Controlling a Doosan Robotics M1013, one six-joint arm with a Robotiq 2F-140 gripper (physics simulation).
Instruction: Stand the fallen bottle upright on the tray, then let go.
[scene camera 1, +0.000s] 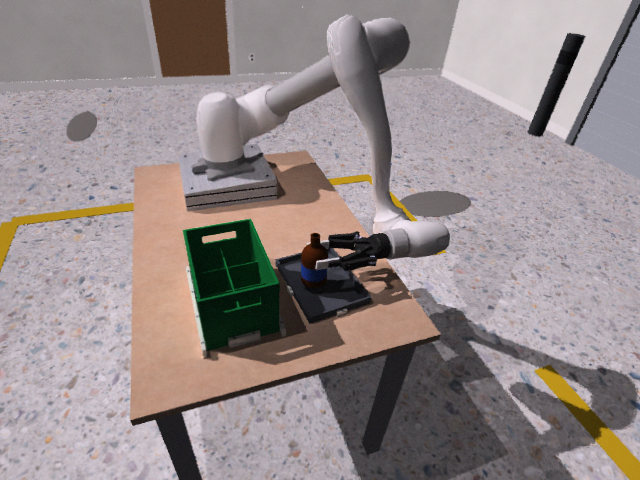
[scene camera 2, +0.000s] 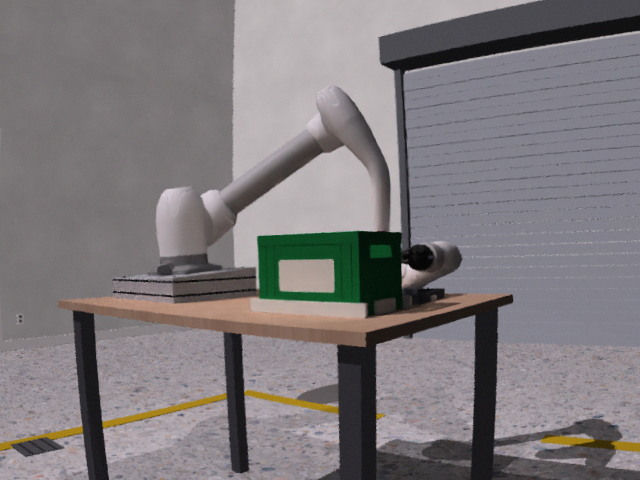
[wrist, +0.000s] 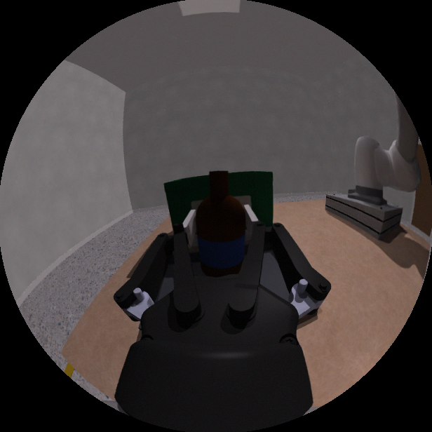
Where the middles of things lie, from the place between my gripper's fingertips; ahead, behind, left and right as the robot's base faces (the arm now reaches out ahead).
Labels:
Right now the brown bottle (wrist: 220, 219) is 1 cm to the left of my hand and 1 cm below it.

